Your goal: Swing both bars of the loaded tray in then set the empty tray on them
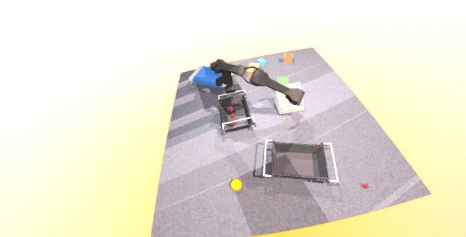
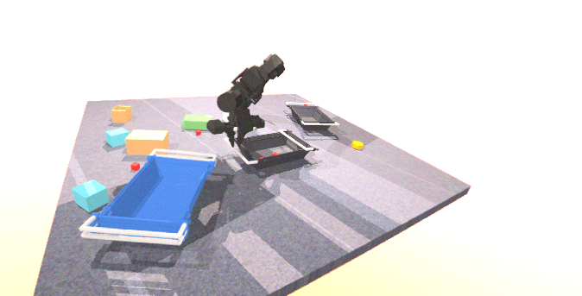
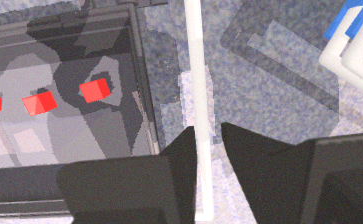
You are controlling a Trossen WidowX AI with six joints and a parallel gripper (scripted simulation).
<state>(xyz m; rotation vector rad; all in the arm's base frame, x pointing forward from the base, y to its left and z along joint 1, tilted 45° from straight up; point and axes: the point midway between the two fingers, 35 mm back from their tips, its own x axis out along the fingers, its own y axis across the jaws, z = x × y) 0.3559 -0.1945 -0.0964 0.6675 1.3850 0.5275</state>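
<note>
The dark tray lies 570 mm to the left of my gripper tip, 220 mm behind it and 30 mm below it. From my gripper tip the other things lie so: green block: 380 mm behind, 50 mm below, 10 mm to the left; yellow disc: 590 mm to the left, 100 mm ahead, 70 mm below.
</note>
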